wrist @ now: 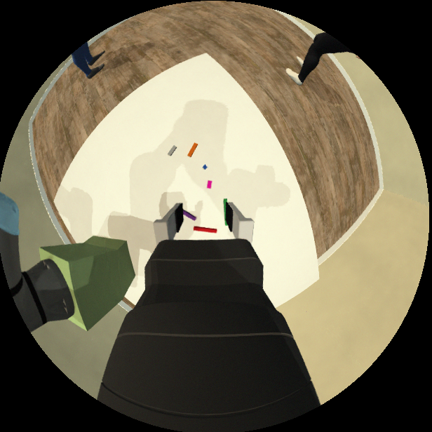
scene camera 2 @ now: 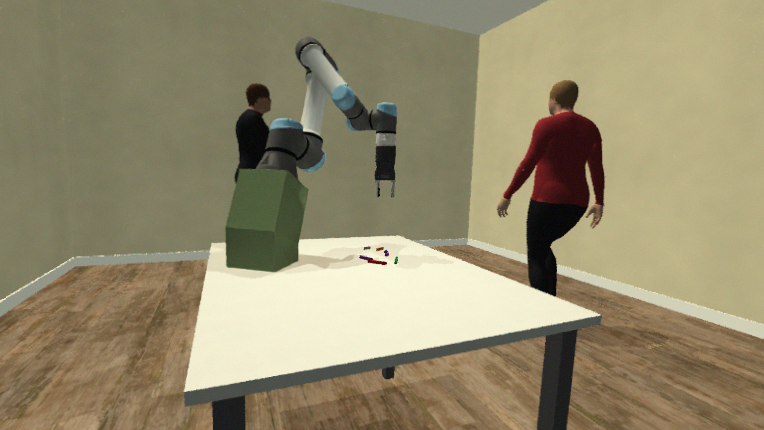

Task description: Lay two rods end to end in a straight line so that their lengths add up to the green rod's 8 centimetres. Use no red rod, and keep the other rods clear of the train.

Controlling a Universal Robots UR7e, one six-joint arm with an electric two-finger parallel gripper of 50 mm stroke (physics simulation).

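Places are measured from the arm's base along level axes (x ahead, y left, z up), in centimetres.
Pixels of known places: gripper, between the fingertips: [scene camera 2: 385, 196]; arm's base, origin of its link: [scene camera 2: 275, 179].
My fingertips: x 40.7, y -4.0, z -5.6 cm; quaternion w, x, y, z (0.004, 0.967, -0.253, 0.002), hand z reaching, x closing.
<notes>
For each thing: its middle in the pictures, then the offset to it from my fingertips. Level surfaces: height alone.
- green rod, middle of its body: [scene camera 2: 396, 260] dx +1.8, dy -9.2, dz -22.9 cm
- purple rod, middle of its body: [scene camera 2: 366, 258] dx -8.3, dy -3.7, dz -22.9 cm
- red rod, middle of its body: [scene camera 2: 377, 262] dx -6.2, dy -10.7, dz -22.9 cm
- magenta rod, middle of its body: [scene camera 2: 386, 254] dx +1.6, dy +0.3, dz -22.9 cm
- small blue piece, middle of its body: [scene camera 2: 385, 251] dx +2.9, dy +5.1, dz -22.9 cm
- orange rod, middle of its body: [scene camera 2: 379, 248] dx +2.4, dy +11.0, dz -22.9 cm
- grey rod, middle of its body: [scene camera 2: 367, 247] dx -2.4, dy +13.9, dz -22.9 cm
- white table, height of its surface: dz -23.5 cm
My gripper [scene camera 2: 385, 195] [wrist: 204, 211] is open and empty, pointing down high above the rods. The green rod [scene camera 2: 396, 260] [wrist: 225, 205] lies on the table, partly hidden by the right finger in the wrist view. The purple rod [scene camera 2: 365, 257] [wrist: 189, 215] is partly behind the left finger there. The red rod [scene camera 2: 377, 262] [wrist: 205, 229] lies near the purple one. A magenta rod [scene camera 2: 386, 254] [wrist: 209, 184] and a small blue piece [scene camera 2: 386, 251] [wrist: 204, 167] lie apart. An orange rod [scene camera 2: 379, 248] [wrist: 192, 150] lies beside a grey rod [scene camera 2: 366, 247] [wrist: 172, 150], not touching it.
The white table [scene camera 2: 374, 320] [wrist: 270, 250] carries the green robot base [scene camera 2: 259, 219] [wrist: 102, 275] at its left side. A person in a red top [scene camera 2: 565, 160] stands beyond the right edge. A person in black [scene camera 2: 252, 133] stands behind the arm. Arm shadows fall around the rods.
</notes>
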